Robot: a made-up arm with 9 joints.
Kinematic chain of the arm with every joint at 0, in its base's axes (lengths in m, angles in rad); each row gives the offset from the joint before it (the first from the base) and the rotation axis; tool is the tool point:
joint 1: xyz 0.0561 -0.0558 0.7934 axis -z
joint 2: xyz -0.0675 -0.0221 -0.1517 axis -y
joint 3: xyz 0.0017 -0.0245 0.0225 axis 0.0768 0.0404 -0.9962
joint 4: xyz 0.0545 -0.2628 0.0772 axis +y
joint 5: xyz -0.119 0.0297 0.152 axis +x
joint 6: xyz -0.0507 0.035 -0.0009 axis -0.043 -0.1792 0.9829
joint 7: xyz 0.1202 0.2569 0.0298 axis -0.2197 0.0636 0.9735
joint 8: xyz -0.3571 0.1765 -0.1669 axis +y
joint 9: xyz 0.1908 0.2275 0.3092 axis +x
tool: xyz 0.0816 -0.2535 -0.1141
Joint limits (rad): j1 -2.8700..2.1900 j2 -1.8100..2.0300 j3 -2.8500..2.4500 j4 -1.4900..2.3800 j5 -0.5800..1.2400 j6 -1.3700..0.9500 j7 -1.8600..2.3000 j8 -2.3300..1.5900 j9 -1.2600..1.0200
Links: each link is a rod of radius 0.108 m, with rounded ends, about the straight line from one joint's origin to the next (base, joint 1, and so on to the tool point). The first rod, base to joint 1, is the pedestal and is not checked.
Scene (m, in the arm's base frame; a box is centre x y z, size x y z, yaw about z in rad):
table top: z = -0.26
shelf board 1: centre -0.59 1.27 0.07 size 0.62 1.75 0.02 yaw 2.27
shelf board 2: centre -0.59 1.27 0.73 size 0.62 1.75 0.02 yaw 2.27
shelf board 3: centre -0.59 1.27 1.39 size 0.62 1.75 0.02 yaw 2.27
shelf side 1: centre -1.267 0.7 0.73 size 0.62 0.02 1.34 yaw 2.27
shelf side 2: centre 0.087 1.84 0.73 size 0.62 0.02 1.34 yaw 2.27
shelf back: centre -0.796 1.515 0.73 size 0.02 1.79 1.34 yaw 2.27
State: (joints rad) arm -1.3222 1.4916 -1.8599 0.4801 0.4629 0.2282 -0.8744 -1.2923 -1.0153
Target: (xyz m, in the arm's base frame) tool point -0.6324 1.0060 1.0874
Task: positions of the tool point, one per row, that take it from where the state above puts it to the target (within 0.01 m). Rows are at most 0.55 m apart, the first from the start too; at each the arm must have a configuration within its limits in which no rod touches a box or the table.
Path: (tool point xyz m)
1: -0.4117 -1.1220 0.3079
2: -0.7847 -0.8595 0.4271
3: -1.0026 -0.4845 0.5893
4: -1.0311 0.0225 0.7576
5: -0.7850 0.4474 0.9451
6: -0.3458 0.6652 1.0874
7: -0.4865 0.8519 1.0939
8: -0.6325 1.0060 1.0874

